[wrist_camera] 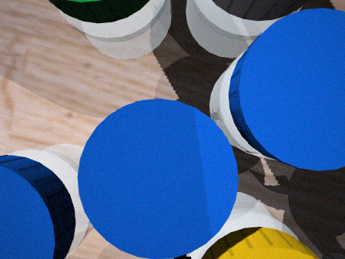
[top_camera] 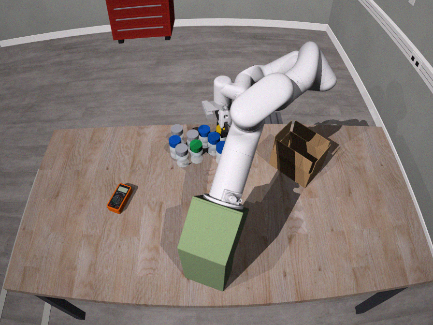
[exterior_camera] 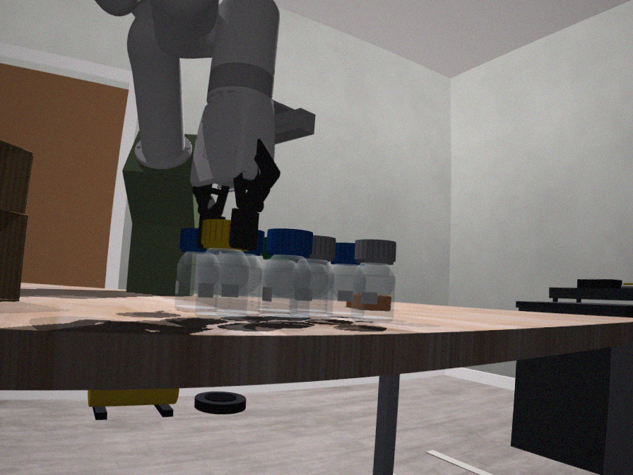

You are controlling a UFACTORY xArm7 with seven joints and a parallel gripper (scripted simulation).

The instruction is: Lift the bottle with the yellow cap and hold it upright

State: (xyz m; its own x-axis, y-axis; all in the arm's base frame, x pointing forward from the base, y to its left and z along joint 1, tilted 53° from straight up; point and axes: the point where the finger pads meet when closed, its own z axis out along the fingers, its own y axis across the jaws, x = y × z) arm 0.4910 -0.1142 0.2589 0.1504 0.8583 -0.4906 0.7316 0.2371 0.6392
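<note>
Right now the yellow-capped bottle is 5 cm below my hand. From my hand the other things lie so: orange multimeter 8 cm behind, 54 cm to the left, 8 cm below; green-capped bottle 3 cm behind, 15 cm to the left, 5 cm below.
</note>
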